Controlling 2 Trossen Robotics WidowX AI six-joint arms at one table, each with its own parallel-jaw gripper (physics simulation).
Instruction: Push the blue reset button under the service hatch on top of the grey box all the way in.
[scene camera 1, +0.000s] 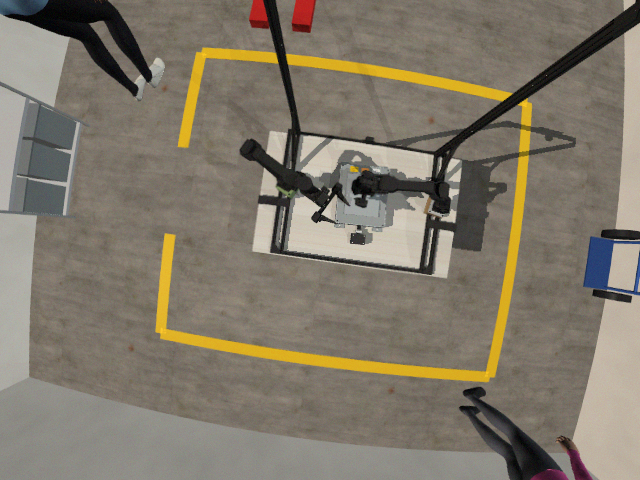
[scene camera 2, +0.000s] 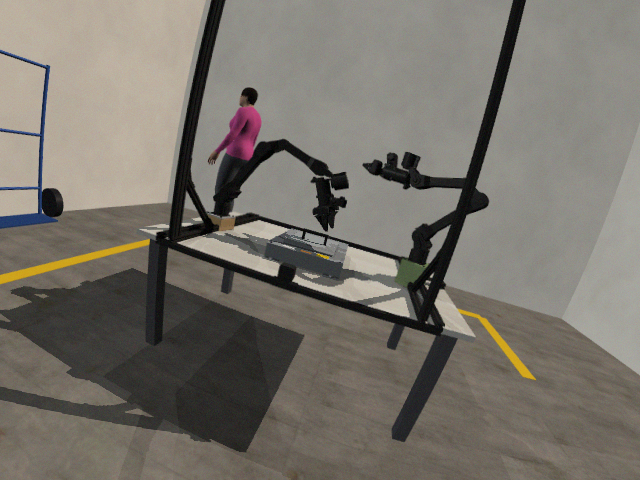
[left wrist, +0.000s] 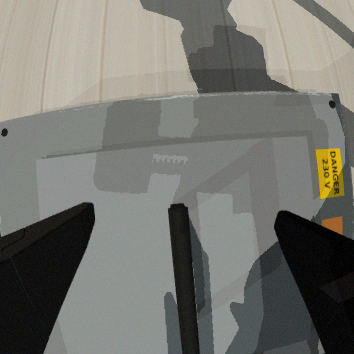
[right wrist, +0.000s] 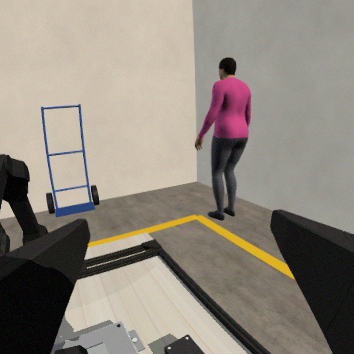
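The grey box (scene camera 1: 347, 214) (scene camera 2: 299, 258) (left wrist: 65, 135) (right wrist: 107, 342) sits mid-table. Its service hatch (left wrist: 120, 225) looks like a light grey panel lying on top, with a black bar handle (left wrist: 184, 280) standing up from it. The blue reset button does not show in any view. My left gripper (scene camera 2: 327, 227) (left wrist: 187, 216) points down above the hatch, open and empty, with the handle seen between its fingers in the left wrist view; scene camera 2 shows it a little above the box. My right gripper (scene camera 1: 342, 212) (scene camera 2: 366, 166) (right wrist: 180, 224) is open and empty, raised high and level.
A small black block (scene camera 1: 357, 238) (right wrist: 185, 346) stands beside the box. A black frame (scene camera 1: 351, 261) (scene camera 2: 361, 308) runs around the table, with tall posts. A yellow danger label (left wrist: 329, 172) is on the box. A person in pink (scene camera 2: 247, 131) (right wrist: 231, 107) stands beyond the table.
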